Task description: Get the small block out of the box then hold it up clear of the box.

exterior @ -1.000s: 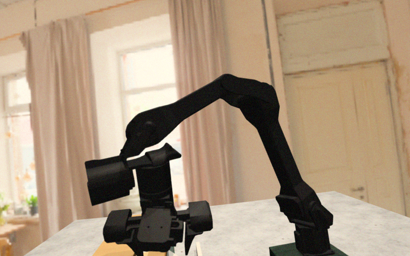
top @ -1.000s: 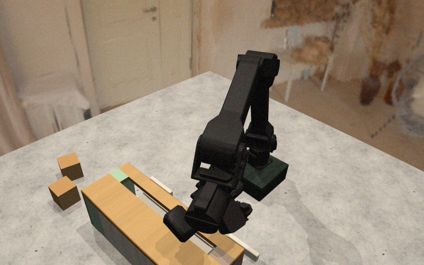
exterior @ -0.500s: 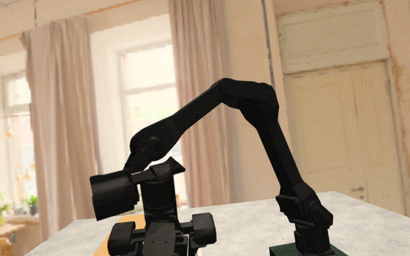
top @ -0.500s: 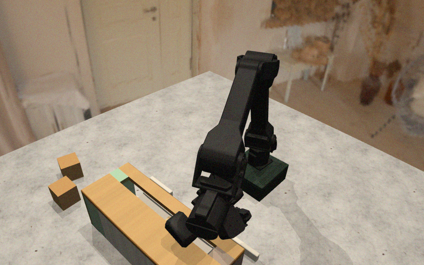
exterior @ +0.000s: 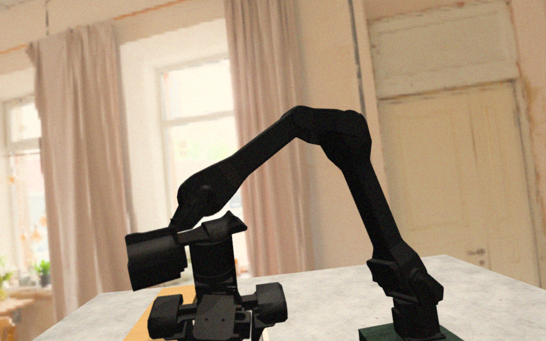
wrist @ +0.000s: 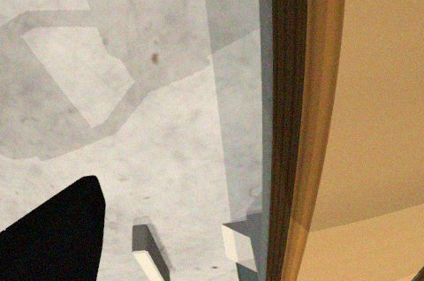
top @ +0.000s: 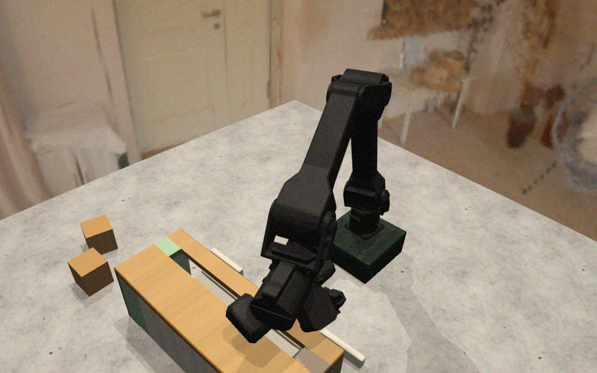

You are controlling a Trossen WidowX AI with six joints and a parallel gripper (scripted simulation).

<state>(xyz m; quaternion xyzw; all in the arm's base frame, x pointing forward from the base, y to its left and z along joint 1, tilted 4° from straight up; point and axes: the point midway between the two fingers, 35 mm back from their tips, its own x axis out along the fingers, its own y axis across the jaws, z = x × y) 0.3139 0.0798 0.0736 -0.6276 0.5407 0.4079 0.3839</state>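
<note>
My gripper tip is 5 cm short of the small tan block and 2 cm to the left of it. From my gripper tip the other things lie so: box 4 cm to the right, 4 cm ahead, 2 cm below.
</note>
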